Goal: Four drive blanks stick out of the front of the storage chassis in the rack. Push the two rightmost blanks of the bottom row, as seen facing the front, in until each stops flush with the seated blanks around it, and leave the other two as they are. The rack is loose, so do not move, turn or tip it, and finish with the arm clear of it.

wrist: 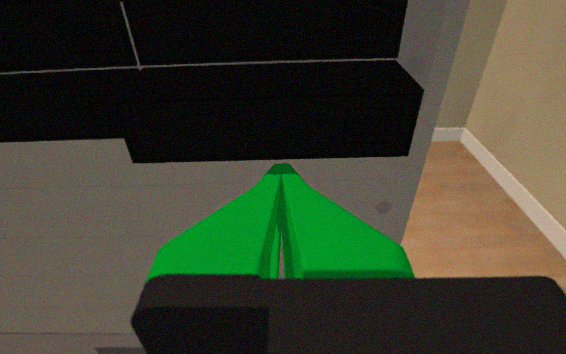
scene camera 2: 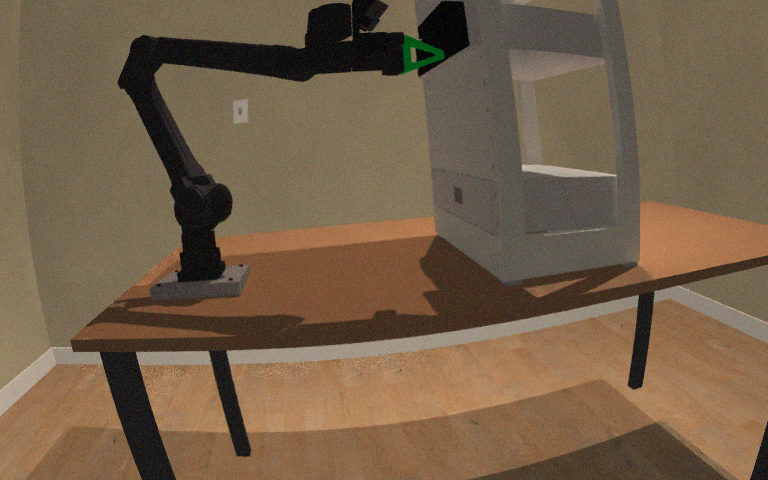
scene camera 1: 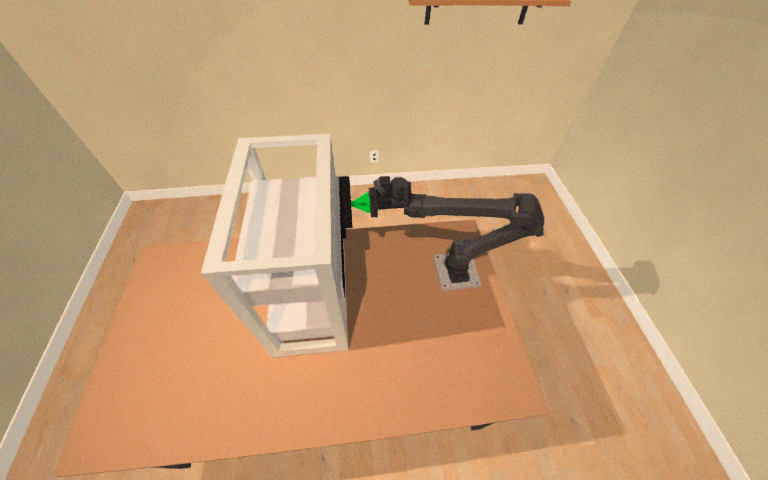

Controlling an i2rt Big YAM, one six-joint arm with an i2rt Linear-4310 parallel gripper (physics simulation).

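Where they show: gripper, fingertip midpoint: [wrist: 281, 176] [scene camera 2: 444, 54]; arm's base at its link origin: [scene camera 2: 202, 275] [scene camera 1: 456, 270].
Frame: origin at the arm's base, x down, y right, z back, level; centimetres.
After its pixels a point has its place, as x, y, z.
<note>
The rightmost bottom-row blank [wrist: 275, 115] {-38.7, 13.3, -45.2} is black and stands proud of the front in the wrist view. Left of it, a neighbouring blank [wrist: 55, 107] {-38.4, 4.0, -47.6} has a higher lower edge; how far it sticks out is unclear. Black blanks also show as a dark block on the rack front in scene view 1 [scene camera 1: 344, 200] {-45.2, 6.4, -47.2} and scene view 2 [scene camera 2: 453, 28] {-41.7, 10.8, -48.4}. My green-fingered gripper [scene camera 1: 353, 203] {-35.9, 13.4, -45.3} [scene camera 2: 441, 54] {-35.9, 13.4, -45.3} [wrist: 281, 176] {-35.9, 13.4, -45.3} is shut and empty. In the wrist view its tips appear just below the right blank's lower edge; contact cannot be told. The rack [scene camera 1: 324, 198] {-60.9, -7.5, -52.5} [scene camera 2: 505, 198] {-11.7, 21.9, -50.4} stands upright.
Seated-looking black blanks [wrist: 260, 30] {-40.9, 12.8, -48.3} lie above the bottom row. A grey panel [wrist: 75, 225] {-28.9, -0.5, -50.4} lies below it. The rack stands on the orange-brown table [scene camera 1: 254, 407] {1.9, -43.9, -86.5} [scene camera 2: 339, 283] {1.9, 7.6, -25.9}. The arm's base plate [scene camera 1: 472, 280] {0.3, -5.7, 5.7} [scene camera 2: 232, 283] {-0.3, 9.9, -7.4} is in front of the rack.
</note>
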